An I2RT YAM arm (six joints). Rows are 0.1 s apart.
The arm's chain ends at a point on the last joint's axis. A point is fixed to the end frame.
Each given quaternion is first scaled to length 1.
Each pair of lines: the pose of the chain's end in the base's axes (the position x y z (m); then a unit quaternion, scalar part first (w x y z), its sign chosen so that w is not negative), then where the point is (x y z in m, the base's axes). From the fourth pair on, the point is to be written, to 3 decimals.
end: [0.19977 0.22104 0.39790 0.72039 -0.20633 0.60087 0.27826]
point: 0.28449 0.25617 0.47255
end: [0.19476 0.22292 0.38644 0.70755 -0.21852 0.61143 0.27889]
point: 0.28057 0.26166 0.45800
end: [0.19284 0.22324 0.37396 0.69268 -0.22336 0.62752 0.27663]
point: 0.28108 0.26407 0.44128
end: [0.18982 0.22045 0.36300 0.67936 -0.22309 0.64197 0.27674]
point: 0.280 0.262 0.426
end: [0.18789 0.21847 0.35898 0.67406 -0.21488 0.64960 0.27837]
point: 0.280 0.259 0.421
